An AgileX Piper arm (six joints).
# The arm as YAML. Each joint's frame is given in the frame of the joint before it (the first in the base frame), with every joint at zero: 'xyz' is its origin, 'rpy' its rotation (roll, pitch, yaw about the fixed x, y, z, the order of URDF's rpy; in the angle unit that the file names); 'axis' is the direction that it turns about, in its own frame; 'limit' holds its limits. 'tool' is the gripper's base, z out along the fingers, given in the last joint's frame.
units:
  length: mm
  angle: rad
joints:
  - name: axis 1
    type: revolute
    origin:
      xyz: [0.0, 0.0, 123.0]
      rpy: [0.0, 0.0, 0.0]
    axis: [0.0, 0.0, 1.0]
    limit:
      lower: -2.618
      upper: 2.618
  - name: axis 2
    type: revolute
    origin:
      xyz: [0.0, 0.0, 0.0]
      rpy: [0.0, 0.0, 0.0]
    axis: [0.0, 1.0, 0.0]
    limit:
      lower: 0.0
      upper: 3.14
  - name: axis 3
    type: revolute
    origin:
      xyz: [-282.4, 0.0, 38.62]
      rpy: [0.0, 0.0, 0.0]
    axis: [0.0, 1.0, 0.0]
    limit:
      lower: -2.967
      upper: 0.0
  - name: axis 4
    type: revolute
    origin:
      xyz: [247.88, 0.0, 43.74]
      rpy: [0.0, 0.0, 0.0]
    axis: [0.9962, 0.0, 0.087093]
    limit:
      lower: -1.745
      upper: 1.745
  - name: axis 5
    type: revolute
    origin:
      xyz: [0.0, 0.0, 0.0]
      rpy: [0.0, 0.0, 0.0]
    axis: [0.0, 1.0, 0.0]
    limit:
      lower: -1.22
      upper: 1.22
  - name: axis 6
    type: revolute
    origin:
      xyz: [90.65, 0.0, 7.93]
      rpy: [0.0, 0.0, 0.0]
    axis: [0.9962, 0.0, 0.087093]
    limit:
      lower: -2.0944
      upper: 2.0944
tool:
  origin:
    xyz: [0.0, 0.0, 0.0]
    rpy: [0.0, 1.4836, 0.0]
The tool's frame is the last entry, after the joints.
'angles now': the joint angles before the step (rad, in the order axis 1, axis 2, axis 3, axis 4, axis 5, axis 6). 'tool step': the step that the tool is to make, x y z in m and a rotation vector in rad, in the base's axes. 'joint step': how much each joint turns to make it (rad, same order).
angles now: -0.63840, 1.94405, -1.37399, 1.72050, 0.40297, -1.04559
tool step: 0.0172, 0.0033, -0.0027, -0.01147, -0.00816, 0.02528
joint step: 0.02897, 0.04570, -0.05876, 0.00017, -0.00526, -0.00273
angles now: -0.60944, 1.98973, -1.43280, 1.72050, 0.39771, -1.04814
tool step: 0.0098, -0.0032, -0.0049, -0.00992, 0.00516, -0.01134
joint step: 0.01077, 0.03753, -0.04255, 0.00031, -0.02500, -0.00028
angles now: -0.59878, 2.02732, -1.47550, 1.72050, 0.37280, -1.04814
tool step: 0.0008, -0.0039, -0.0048, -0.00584, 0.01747, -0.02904
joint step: 0.00001, 0.01240, -0.00608, 0.00025, -0.03290, -0.00026
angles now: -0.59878, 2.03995, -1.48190, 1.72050, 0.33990, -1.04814
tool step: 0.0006, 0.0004, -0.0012, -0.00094, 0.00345, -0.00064
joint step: 0.00206, 0.00237, -0.00001, 0.00046, -0.00359, -0.00175
